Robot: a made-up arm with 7 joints. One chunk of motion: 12 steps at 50 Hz.
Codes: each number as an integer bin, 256 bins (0 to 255) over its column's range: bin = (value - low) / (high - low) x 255, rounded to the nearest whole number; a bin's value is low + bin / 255 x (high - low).
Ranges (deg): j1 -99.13..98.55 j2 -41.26..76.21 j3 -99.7..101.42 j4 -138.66..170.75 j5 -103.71..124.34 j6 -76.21..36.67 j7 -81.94..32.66
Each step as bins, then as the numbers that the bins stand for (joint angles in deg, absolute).
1 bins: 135 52 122 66 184 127 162
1 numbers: 5.52 -17.31 -3.48 -58.58 60.84 -19.99 -9.14
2 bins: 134 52 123 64 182 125 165
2 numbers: 4.75 -17.31 -2.69 -61.00 59.06 -20.88 -7.79
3 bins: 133 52 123 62 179 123 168
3 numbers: 3.97 -17.31 -2.69 -63.43 56.37 -21.76 -6.44
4 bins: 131 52 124 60 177 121 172
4 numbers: 2.42 -17.31 -1.90 -65.86 54.58 -22.65 -4.64
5 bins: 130 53 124 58 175 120 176
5 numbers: 1.65 -16.84 -1.90 -68.28 52.79 -23.09 -2.84
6 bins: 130 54 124 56 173 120 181
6 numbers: 1.65 -16.38 -1.90 -70.71 51.01 -23.09 -0.60
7 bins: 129 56 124 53 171 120 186
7 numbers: 0.87 -15.46 -1.90 -74.35 49.22 -23.09 1.65
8 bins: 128 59 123 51 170 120 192
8 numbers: 0.10 -14.08 -2.69 -76.78 48.32 -23.09 4.35
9 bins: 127 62 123 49 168 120 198
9 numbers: -0.68 -12.70 -2.69 -79.20 46.53 -23.09 7.04
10 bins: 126 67 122 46 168 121 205
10 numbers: -1.45 -10.40 -3.48 -82.84 46.53 -22.65 10.19
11 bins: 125 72 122 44 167 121 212
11 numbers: -2.23 -8.09 -3.48 -85.27 45.64 -22.65 13.34
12 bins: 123 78 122 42 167 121 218
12 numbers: -3.78 -5.33 -3.48 -87.70 45.64 -22.65 16.03
